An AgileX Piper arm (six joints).
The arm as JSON. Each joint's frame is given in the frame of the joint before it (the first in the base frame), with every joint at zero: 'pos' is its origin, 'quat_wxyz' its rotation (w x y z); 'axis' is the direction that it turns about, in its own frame. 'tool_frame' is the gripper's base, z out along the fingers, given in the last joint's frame.
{
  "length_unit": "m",
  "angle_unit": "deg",
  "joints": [
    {
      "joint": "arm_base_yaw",
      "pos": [
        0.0,
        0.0,
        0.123
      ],
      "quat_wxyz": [
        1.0,
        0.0,
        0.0,
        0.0
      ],
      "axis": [
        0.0,
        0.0,
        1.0
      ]
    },
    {
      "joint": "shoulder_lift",
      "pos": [
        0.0,
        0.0,
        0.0
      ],
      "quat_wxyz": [
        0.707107,
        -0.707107,
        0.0,
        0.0
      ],
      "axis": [
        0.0,
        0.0,
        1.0
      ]
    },
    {
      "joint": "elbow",
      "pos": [
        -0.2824,
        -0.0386,
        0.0
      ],
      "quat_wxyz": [
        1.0,
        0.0,
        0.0,
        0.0
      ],
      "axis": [
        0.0,
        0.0,
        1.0
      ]
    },
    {
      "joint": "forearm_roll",
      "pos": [
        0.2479,
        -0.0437,
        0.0
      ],
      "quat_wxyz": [
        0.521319,
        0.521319,
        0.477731,
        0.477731
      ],
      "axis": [
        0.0,
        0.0,
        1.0
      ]
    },
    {
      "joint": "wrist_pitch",
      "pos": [
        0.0,
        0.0,
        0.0
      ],
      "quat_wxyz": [
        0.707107,
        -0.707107,
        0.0,
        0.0
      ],
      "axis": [
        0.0,
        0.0,
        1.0
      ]
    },
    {
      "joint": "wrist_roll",
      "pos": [
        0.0,
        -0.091,
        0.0
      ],
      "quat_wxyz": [
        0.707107,
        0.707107,
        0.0,
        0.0
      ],
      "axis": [
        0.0,
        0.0,
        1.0
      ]
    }
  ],
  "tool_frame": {
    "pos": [
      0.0,
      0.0,
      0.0
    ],
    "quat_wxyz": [
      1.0,
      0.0,
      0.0,
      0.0
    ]
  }
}
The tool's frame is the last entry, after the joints.
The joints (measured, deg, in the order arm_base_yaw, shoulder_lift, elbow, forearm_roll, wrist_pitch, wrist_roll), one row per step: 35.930 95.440 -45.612 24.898 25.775 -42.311; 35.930 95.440 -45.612 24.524 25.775 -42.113; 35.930 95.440 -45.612 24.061 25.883 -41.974; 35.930 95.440 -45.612 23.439 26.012 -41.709; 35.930 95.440 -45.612 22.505 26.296 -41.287; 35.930 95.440 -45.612 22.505 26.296 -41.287; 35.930 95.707 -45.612 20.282 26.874 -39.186; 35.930 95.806 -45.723 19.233 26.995 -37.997; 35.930 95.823 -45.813 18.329 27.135 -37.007; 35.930 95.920 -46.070 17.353 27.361 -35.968; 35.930 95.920 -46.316 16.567 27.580 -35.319; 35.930 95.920 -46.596 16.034 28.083 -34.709; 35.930 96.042 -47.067 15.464 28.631 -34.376; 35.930 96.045 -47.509 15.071 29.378 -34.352; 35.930 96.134 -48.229 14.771 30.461 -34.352; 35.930 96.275 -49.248 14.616 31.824 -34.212; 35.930 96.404 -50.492 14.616 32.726 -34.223
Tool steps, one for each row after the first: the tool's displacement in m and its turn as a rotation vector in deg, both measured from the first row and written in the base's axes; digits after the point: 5 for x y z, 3 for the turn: 0.00008 -0.00023 -0.00008 -0.178 -0.085 0.083; 0.00001 -0.00056 -0.00022 -0.451 -0.130 0.313; -0.00005 -0.00100 -0.00040 -0.798 -0.179 0.546; -0.00026 -0.00170 -0.00070 -1.347 -0.164 0.895; -0.00026 -0.00170 -0.00070 -1.347 -0.164 0.895; -0.00046 -0.00329 -0.00271 -2.595 0.360 0.676; 0.00007 -0.00372 -0.00301 -3.021 0.411 0.339; 0.00043 -0.00414 -0.00296 -3.371 0.416 0.084; 0.00131 -0.00422 -0.00270 -3.738 0.405 -0.153; 0.00208 -0.00423 -0.00196 -4.015 0.267 -0.168; 0.00250 -0.00415 -0.00117 -4.252 0.447 -0.261; 0.00358 -0.00362 -0.00028 -4.546 0.501 -0.070; 0.00417 -0.00322 0.00105 -4.828 0.633 0.326; 0.00525 -0.00225 0.00292 -5.096 0.937 0.746; 0.00690 -0.00062 0.00563 -5.234 1.393 0.993; 0.00984 0.00189 0.00956 -4.975 1.272 1.172
